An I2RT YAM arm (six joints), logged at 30 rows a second.
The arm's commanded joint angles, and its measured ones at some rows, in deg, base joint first. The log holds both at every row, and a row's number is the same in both.
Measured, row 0:
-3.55 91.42 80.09 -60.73 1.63 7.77
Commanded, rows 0 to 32:
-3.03 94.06 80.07 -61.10 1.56 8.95
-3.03 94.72 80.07 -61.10 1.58 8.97
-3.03 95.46 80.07 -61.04 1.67 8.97
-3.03 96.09 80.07 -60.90 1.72 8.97
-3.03 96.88 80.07 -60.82 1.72 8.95
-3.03 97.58 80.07 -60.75 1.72 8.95
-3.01 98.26 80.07 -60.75 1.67 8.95
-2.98 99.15 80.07 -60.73 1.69 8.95
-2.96 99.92 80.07 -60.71 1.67 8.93
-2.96 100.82 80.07 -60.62 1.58 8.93
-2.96 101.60 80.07 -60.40 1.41 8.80
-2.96 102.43 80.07 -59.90 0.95 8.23
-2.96 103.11 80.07 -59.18 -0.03 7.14
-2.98 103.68 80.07 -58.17 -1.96 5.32
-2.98 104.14 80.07 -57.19 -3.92 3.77
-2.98 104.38 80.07 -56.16 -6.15 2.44
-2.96 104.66 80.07 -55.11 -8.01 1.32
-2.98 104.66 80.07 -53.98 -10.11 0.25
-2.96 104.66 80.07 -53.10 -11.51 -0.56
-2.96 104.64 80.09 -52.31 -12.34 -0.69
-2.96 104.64 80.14 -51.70 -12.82 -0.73
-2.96 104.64 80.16 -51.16 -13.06 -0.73
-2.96 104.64 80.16 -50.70 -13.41 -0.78
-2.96 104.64 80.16 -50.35 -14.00 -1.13
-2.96 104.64 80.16 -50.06 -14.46 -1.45
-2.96 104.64 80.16 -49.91 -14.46 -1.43
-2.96 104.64 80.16 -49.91 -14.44 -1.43
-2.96 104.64 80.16 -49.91 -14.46 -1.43
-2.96 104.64 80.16 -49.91 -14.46 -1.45
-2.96 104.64 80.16 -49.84 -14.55 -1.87
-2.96 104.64 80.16 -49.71 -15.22 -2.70
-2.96 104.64 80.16 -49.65 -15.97 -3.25
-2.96 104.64 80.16 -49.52 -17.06 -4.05
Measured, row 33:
-5.41 103.48 80.20 -49.34 -3.22 -2.70
